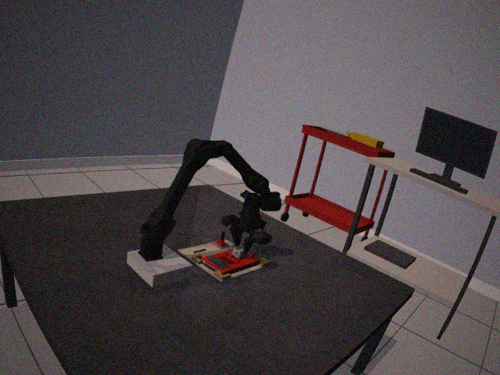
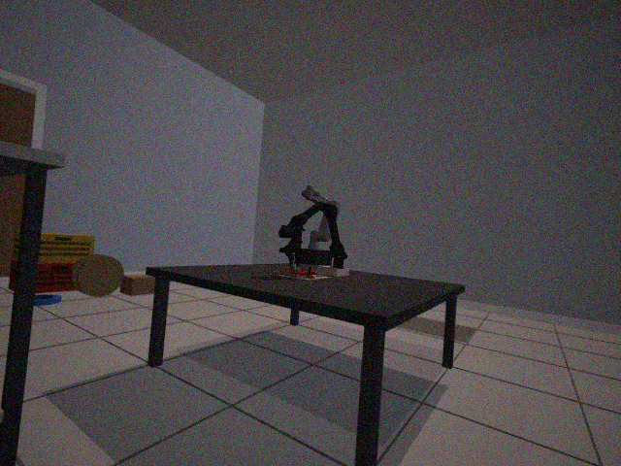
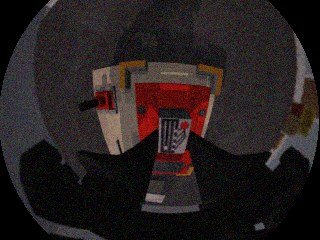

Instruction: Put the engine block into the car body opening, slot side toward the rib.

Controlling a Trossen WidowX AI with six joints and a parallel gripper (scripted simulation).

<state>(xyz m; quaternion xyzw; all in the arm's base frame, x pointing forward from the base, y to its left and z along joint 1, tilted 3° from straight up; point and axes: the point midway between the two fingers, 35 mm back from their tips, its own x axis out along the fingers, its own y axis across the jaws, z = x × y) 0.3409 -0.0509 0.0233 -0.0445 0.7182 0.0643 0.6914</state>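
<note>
The grey engine block is 1 cm below my gripper tip.
</note>
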